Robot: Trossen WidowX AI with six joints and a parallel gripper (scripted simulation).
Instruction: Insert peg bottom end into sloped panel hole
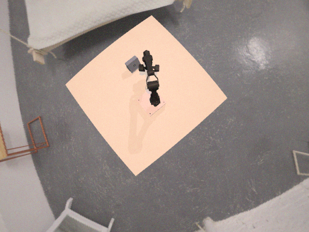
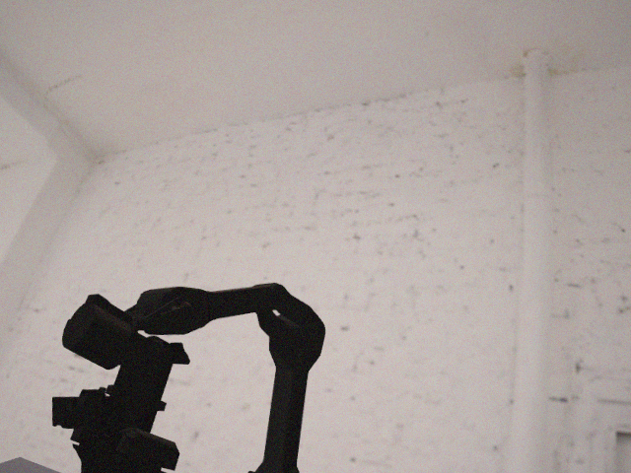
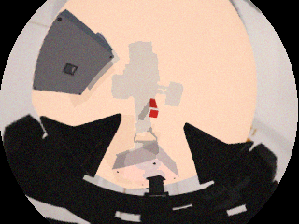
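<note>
Right now the red peg is 40 mm below my gripper tip. From my gripper tip the other things lie so: grey sloped panel: 170 mm ahead, 70 mm to the left, 20 mm below.
</note>
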